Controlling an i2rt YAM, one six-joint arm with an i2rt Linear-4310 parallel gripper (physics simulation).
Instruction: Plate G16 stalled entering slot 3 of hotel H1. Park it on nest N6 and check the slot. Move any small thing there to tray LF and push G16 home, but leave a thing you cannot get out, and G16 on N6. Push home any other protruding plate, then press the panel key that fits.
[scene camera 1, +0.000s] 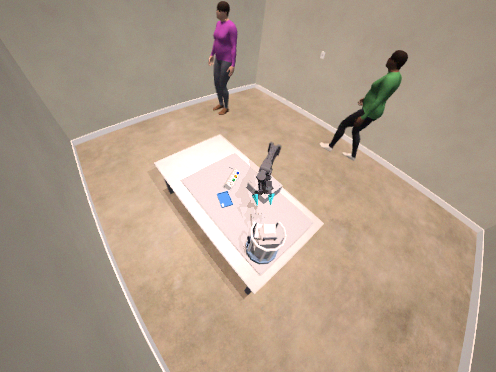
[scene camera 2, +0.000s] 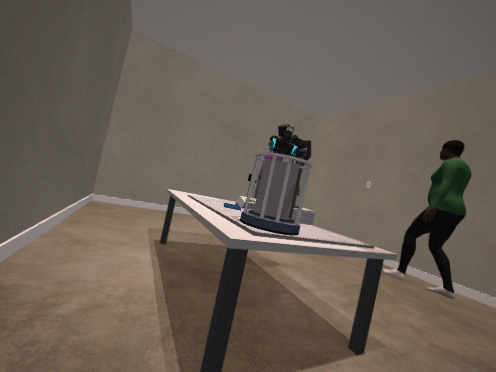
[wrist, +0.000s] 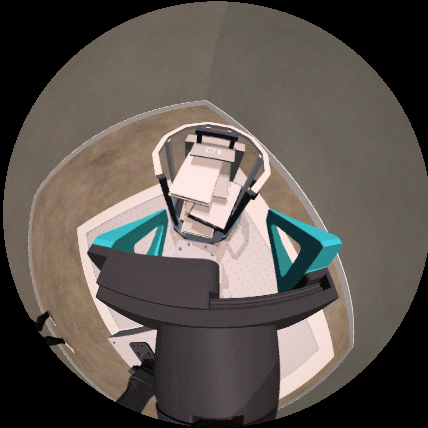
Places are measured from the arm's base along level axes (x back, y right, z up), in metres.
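Pixels of known places: gripper, between the fingertips: (scene camera 1: 264, 205) (scene camera 2: 282, 152) (wrist: 216, 214); arm's base, origin of its link: (wrist: 152, 363).
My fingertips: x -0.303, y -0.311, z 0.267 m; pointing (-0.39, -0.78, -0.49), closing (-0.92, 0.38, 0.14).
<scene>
Ahead of a thing's pixels: the offset from my fingertips to its top centre. "pt": to the spot under its first point. Level surfaces: height alone.
Hotel H1 {dx -0.069, dy -0.158, dz -0.050 m} (scene camera 1: 263, 258) (scene camera 2: 270, 224) (wrist: 213, 151) is a round cage on a blue base near one table end. In the wrist view a light plate {dx -0.033, dy -0.145, dz -0.115 m} (wrist: 196, 183) juts out high in it. Below, plate G16 {dx -0.064, dy -0.094, dz -0.156 m} (wrist: 220, 211) with a dark front edge sits skewed and sticks out toward the cage's open side. A lower light plate {dx -0.036, dy -0.109, dz -0.234 m} (wrist: 198, 228) shows under it. Slot 3's inside is hidden. My gripper (scene camera 1: 264, 199) (scene camera 2: 283, 147) (wrist: 216, 214) is open and empty, raised in front of the hotel. A blue tray {dx -0.080, dy +0.386, dz -0.342 m} (scene camera 1: 225, 201) and a white key panel {dx +0.090, dy +0.535, dz -0.276 m} (scene camera 1: 230, 182) lie farther along. Nest N6's label is not readable.
Small pegs {pt dx +0.025, dy -0.045, dz -0.291 m} (wrist: 188, 244) stand on the perforated board {dz -0.360 m} (scene camera 1: 295, 216) before the hotel. Dark uprights flank its opening. A grey box (scene camera 2: 306, 216) stands by the arm's base. A person in green (scene camera 1: 382, 94) (scene camera 2: 450, 182) and one in purple (scene camera 1: 226, 42) stand away from the table.
</scene>
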